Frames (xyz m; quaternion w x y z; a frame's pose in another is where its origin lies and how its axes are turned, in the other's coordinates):
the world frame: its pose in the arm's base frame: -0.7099 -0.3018 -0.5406 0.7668 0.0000 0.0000 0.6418
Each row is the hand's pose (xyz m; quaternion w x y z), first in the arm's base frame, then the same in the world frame.
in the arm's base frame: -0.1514 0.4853 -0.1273 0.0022 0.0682 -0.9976 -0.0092
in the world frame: 0.8731 -0.4112 0.4133 0.0042 0.5880 0.8088 0.0085
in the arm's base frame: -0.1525 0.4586 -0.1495 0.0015 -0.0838 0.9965 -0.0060
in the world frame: 0.8467 -0.4148 0.3911 0.0027 -0.5753 -0.8179 0.0056
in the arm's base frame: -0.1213 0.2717 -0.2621 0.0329 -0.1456 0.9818 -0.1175
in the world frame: 0.6682 -0.4784 0.2785 0.0502 -0.5185 -0.8463 0.1112
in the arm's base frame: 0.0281 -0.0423 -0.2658 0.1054 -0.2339 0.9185 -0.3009
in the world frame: 0.3854 -0.6808 0.2748 0.1123 -0.4102 -0.8545 0.2984
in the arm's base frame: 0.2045 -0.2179 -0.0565 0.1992 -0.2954 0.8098 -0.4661
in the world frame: 0.2436 -0.8853 0.4841 0.1464 -0.2932 -0.8106 0.4853
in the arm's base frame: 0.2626 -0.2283 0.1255 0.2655 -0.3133 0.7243 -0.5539
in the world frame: 0.2436 -0.9444 0.6661 0.1519 -0.2246 -0.7565 0.5951
